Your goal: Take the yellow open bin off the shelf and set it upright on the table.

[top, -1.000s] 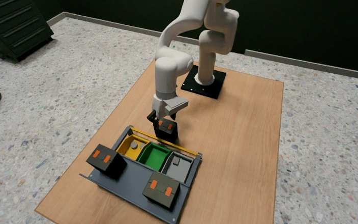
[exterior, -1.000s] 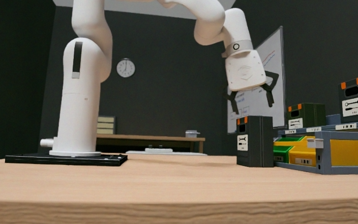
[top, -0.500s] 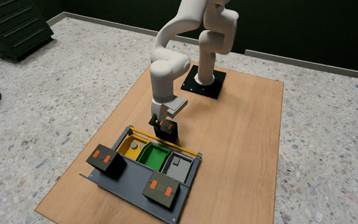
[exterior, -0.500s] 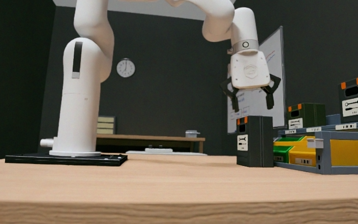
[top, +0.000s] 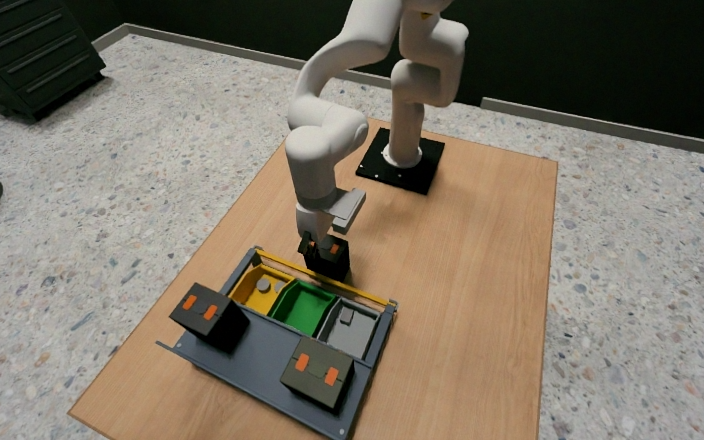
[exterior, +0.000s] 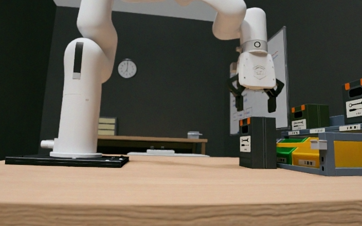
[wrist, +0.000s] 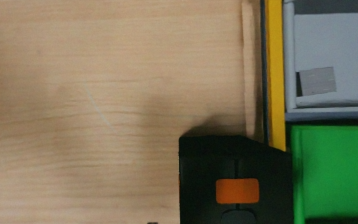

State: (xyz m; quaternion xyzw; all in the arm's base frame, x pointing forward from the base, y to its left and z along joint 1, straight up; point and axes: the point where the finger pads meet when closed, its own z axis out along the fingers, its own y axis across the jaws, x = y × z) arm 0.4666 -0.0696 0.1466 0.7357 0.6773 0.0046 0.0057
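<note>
My gripper is now 90 mm above the dark box. From my hand the other things lie so: thin yellow strip 50 mm ahead, 100 mm below; green bin 150 mm ahead, 120 mm below; grey shelf 180 mm ahead, 10 mm to the right, 90 mm below.
</note>
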